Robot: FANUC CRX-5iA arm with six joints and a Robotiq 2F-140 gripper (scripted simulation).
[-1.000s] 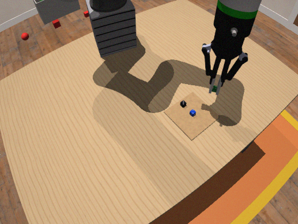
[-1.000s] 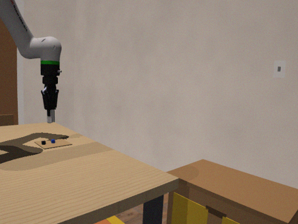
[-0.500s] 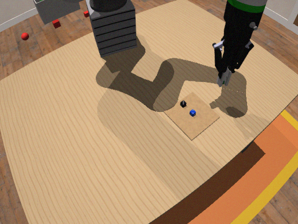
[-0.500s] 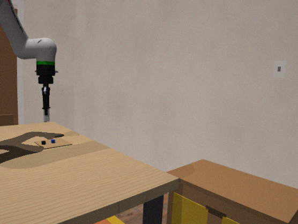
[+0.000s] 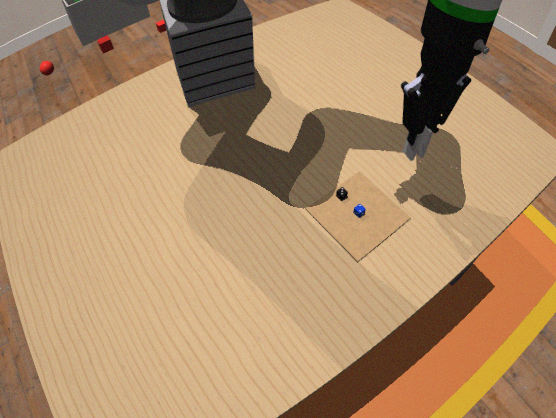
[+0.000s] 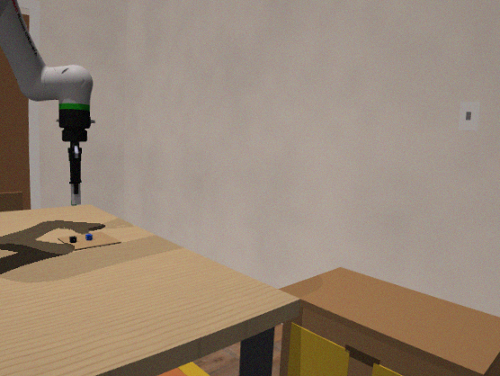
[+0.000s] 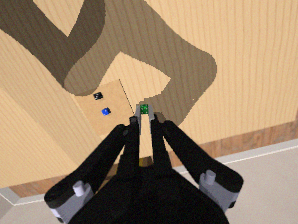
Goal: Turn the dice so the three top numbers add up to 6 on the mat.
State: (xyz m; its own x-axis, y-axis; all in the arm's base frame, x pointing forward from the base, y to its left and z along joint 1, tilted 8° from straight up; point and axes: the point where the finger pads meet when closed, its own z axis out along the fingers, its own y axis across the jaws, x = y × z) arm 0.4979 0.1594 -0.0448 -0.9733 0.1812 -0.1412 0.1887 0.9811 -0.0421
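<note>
My hand is 1 cm past the green die and 3 cm above it. The rest, counted from my hand: blue die (12 cm to the right, 11 cm below); tan mat (12 cm to the right, 12 cm below); black die (4 cm behind, 12 cm to the right, 11 cm below).
</note>
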